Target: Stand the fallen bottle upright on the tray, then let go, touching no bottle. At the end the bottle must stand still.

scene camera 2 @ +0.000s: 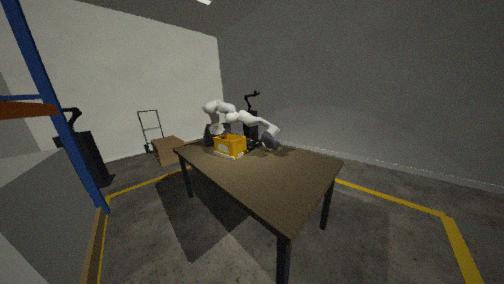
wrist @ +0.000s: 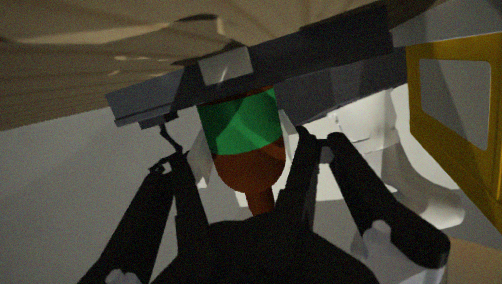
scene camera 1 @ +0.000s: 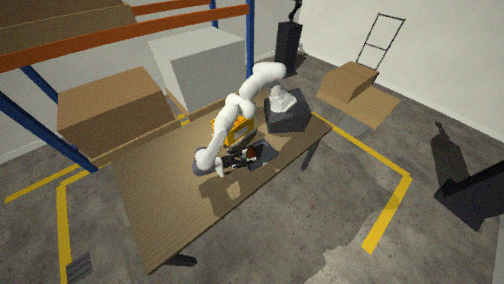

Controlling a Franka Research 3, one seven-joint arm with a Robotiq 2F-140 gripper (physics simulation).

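The bottle is brown with a green band. In the wrist view its narrow neck points towards the gripper's palm and its base end is hidden behind the rim of the dark grey tray. It looks about upright, over or in the tray; whether its base touches the tray floor cannot be seen. My gripper is shut on the bottle, with one light pad on each side at the green band. It reaches in low and from the side. In scene camera 2 the bottle is too small to make out.
A yellow crate stands close beside the tray on the wooden table. The dark robot base stands beyond the tray. The table's long edge runs near the tray's other side.
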